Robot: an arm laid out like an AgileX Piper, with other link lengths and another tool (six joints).
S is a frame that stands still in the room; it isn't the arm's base.
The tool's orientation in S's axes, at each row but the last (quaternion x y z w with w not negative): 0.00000, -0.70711, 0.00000, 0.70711; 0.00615, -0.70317, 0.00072, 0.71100; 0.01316, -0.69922, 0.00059, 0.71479; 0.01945, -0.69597, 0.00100, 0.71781; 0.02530, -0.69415, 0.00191, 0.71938; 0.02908, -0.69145, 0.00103, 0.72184; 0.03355, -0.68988, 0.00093, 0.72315; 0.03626, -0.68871, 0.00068, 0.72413; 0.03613, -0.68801, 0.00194, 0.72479; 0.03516, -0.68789, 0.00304, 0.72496; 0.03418, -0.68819, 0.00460, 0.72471; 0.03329, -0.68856, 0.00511, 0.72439; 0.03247, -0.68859, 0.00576, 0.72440
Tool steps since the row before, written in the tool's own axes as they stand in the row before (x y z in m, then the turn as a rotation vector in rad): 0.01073, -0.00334, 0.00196, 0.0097, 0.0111, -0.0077; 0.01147, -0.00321, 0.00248, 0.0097, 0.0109, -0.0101; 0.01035, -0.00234, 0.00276, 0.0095, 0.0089, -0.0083; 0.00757, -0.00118, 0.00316, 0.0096, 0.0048, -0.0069; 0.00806, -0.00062, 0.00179, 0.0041, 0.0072, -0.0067; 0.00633, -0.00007, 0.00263, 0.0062, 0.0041, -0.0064; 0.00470, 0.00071, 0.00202, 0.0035, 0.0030, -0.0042; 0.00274, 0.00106, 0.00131, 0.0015, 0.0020, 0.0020; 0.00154, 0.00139, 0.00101, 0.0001, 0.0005, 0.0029; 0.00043, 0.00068, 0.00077, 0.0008, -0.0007, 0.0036; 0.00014, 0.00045, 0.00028, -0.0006, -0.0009, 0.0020; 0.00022, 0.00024, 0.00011, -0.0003, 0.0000, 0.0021; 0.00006, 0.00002, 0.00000, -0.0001, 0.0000, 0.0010
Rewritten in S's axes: -0.00196, -0.00334, 0.01073, 0.0077, 0.0111, 0.0097; -0.00232, -0.00332, 0.01147, 0.0101, 0.0109, 0.0097; -0.00248, -0.00258, 0.01036, 0.0083, 0.0089, 0.0095; -0.00289, -0.00147, 0.00763, 0.0071, 0.0048, 0.0095; -0.00147, -0.00095, 0.00809, 0.0066, 0.0073, 0.0041; -0.00235, -0.00043, 0.00643, 0.0065, 0.0041, 0.0061; -0.00182, 0.00040, 0.00482, 0.0042, 0.0030, 0.0034; -0.00122, 0.00085, 0.00285, -0.0020, 0.0018, 0.0017; -0.00100, 0.00126, 0.00166, -0.0029, 0.0003, 0.0003; -0.00078, 0.00062, 0.00050, -0.0035, -0.0009, 0.0009; -0.00030, 0.00043, 0.00017, -0.0020, -0.0010, -0.0005; -0.00011, 0.00022, 0.00023, -0.0021, -0.0001, -0.0002; 0.00000, 0.00002, 0.00006, -0.0010, -0.0001, -0.0001
